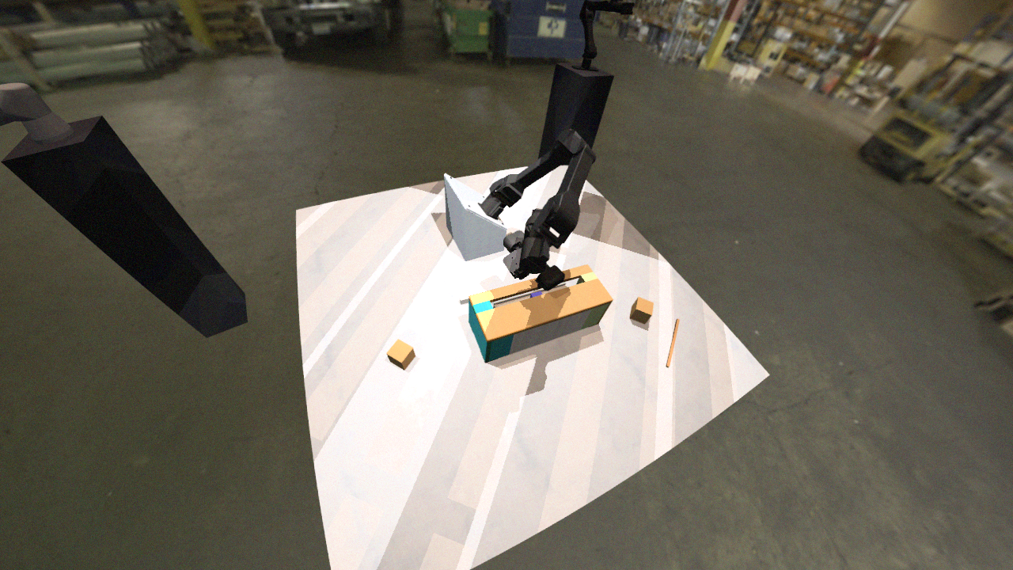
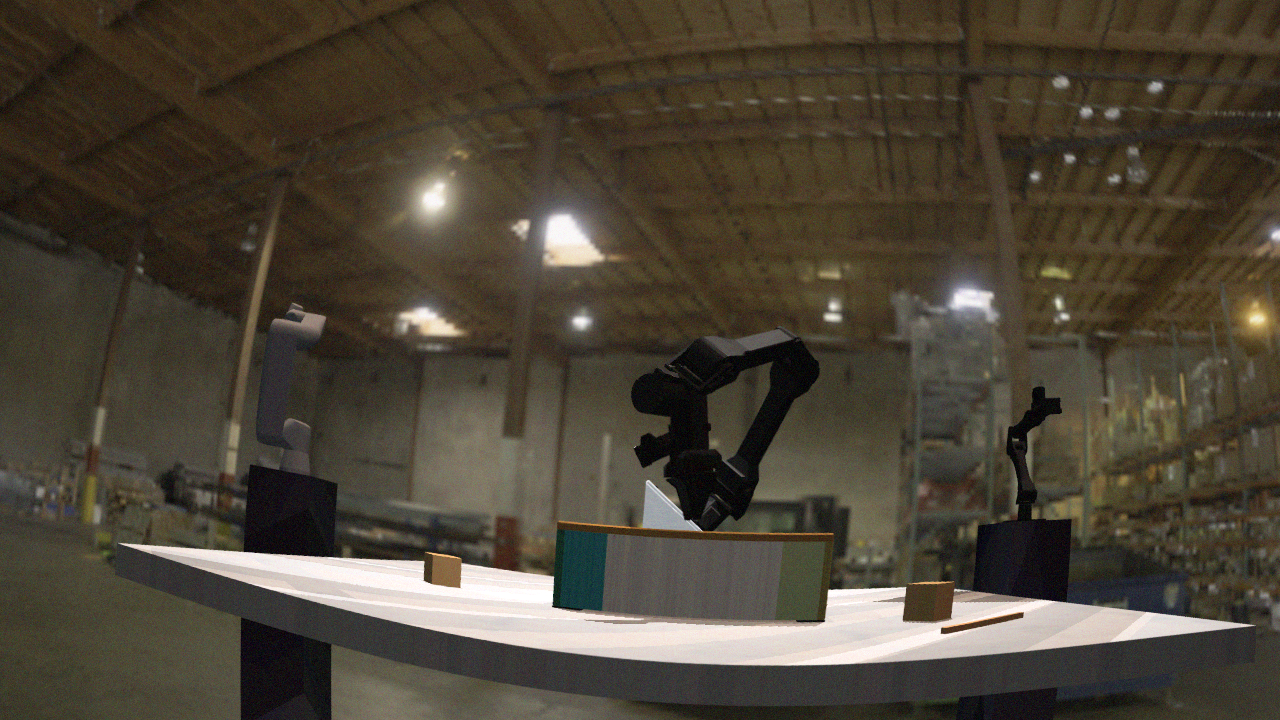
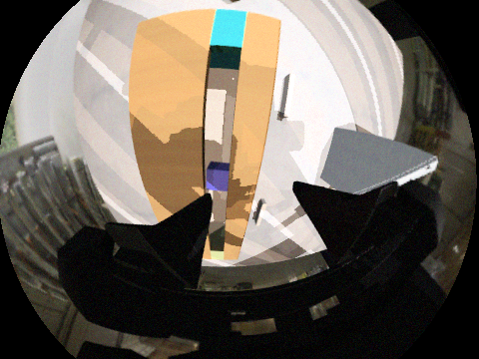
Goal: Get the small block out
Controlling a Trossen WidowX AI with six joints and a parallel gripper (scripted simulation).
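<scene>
My gripper tip is 40 mm short of the blue-purple block, 10 mm to the right of it and 60 mm above it. The rest, counted from my gripper tip: long box: 30 mm ahead, 10 mm to the left, 90 mm below; thin orange stick: 350 mm ahead, 360 mm to the left, 150 mm below.
</scene>
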